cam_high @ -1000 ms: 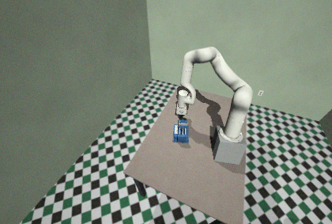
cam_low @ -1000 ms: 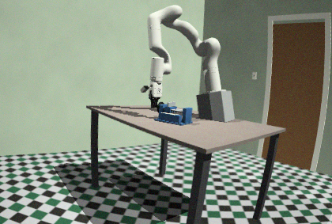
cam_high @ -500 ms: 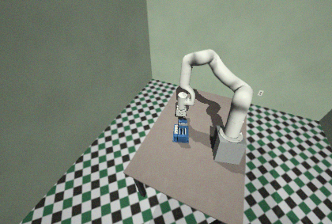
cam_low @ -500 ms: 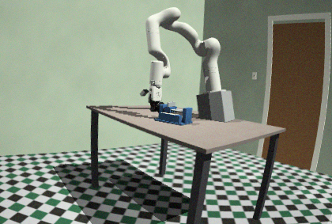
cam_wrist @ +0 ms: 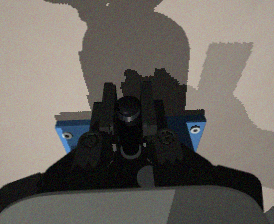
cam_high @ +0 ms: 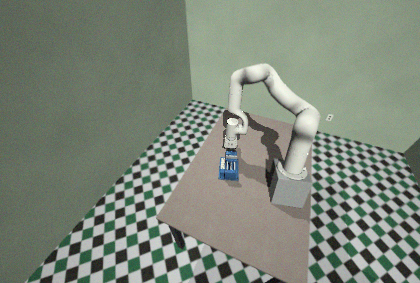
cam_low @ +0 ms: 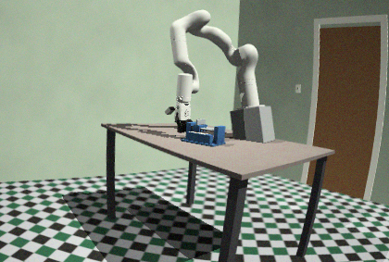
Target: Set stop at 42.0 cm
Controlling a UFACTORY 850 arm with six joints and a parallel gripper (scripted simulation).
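The stop block lies 30 mm behind my hand, 110 mm to the left of it and 40 mm above it.
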